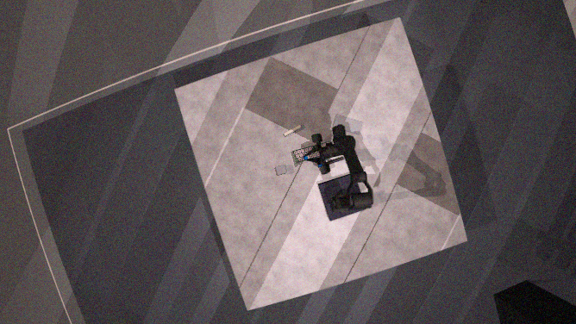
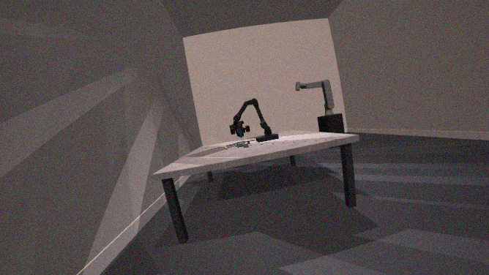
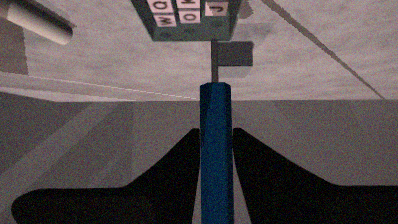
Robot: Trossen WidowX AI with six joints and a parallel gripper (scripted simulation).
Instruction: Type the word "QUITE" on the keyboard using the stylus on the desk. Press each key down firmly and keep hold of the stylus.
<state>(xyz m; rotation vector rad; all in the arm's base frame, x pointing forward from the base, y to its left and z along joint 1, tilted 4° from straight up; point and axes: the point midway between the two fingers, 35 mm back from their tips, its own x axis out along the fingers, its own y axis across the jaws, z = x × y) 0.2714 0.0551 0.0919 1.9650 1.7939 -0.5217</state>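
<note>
Now: gripper tip 2 cm past the small grey block, 13 cm to the right of it and 9 cm above it. From my gripper tip the other things lie so: pale cylinder (16 cm ahead, 1 cm to the left, 10 cm below); then blue stylus (2 cm below); then grey stylus tip (5 cm below).
</note>
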